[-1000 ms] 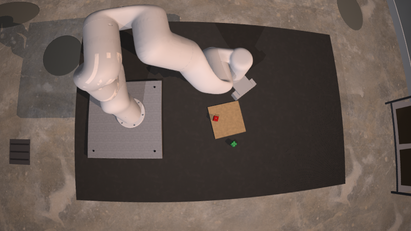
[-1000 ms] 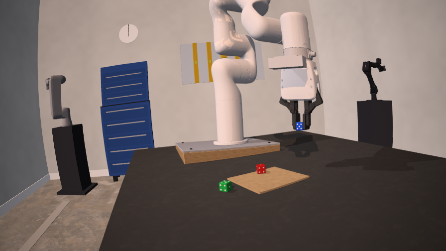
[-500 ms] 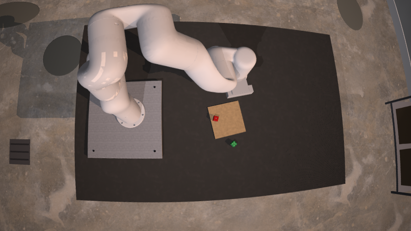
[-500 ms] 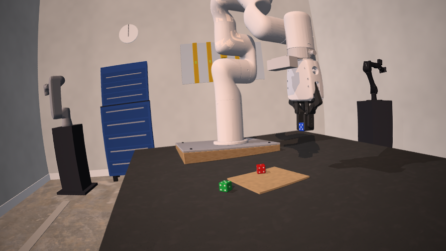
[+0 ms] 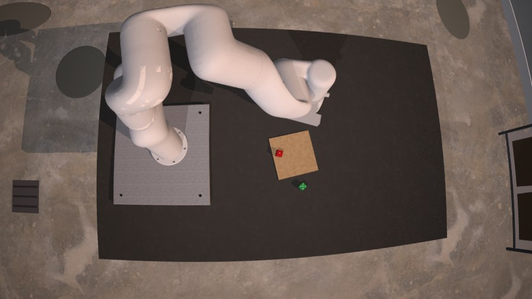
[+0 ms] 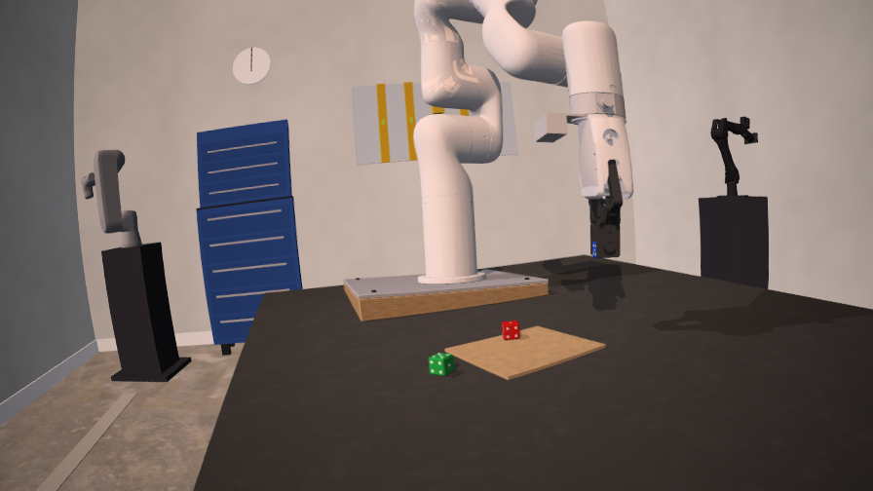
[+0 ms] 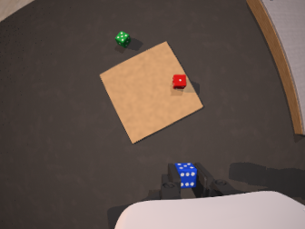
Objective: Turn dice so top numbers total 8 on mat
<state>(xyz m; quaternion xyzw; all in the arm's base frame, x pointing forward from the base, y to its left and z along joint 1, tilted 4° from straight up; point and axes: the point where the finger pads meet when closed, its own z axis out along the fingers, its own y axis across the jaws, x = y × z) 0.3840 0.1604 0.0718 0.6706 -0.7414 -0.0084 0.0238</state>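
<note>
The tan mat is 12 cm to the right of my hand, 12 cm below it and 3 cm ahead of it. Round my hand: green die (22 cm to the right, 11 cm below, 7 cm ahead); then red die (13 cm to the right, 10 cm below, 2 cm behind); then blue die (1 cm to the right, 1 cm below).
</note>
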